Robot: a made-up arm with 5 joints.
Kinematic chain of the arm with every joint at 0, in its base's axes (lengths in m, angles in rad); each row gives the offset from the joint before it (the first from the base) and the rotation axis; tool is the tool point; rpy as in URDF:
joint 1: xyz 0 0 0.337 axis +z
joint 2: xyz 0 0 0 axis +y
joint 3: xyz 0.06 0 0.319 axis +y
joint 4: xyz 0.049 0 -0.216 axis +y
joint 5: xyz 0.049 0 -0.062 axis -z
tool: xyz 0 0 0 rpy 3.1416 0 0
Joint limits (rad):
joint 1: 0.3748..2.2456
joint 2: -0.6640..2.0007
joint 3: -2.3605..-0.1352
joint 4: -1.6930..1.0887
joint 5: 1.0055..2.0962
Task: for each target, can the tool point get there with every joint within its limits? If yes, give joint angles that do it. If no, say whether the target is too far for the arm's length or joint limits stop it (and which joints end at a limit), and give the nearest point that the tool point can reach.
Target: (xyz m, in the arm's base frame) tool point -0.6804 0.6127 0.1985
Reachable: no: too far | nearest point -0.3804 0.4755 0.2437 | short by 0.333 m
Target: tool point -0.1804 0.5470 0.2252
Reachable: yes | joints 1.8894 1.2395 -2.0515 0.5284 1.5722
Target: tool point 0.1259 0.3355 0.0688
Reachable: yes | joints 1.2117 1.3729 -1.0340 -0.5210 1.6674
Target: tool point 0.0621 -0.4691 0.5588
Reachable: no: joint limits stop it (at a limit: joint 2, joint 3, joint 4) | nearest point 0.0308 -0.2325 0.7961 | short by 0.337 m
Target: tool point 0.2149 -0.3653 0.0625
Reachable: no: joint limits stop it (at a limit: joint 2) | nearest point 0.0168 -0.0286 0.1118 | short by 0.394 m
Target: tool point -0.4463 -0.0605 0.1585
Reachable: no: joint limits stop it (at a limit: joint 1) | nearest point -0.1447 0.1808 0.1585 | short by 0.386 m
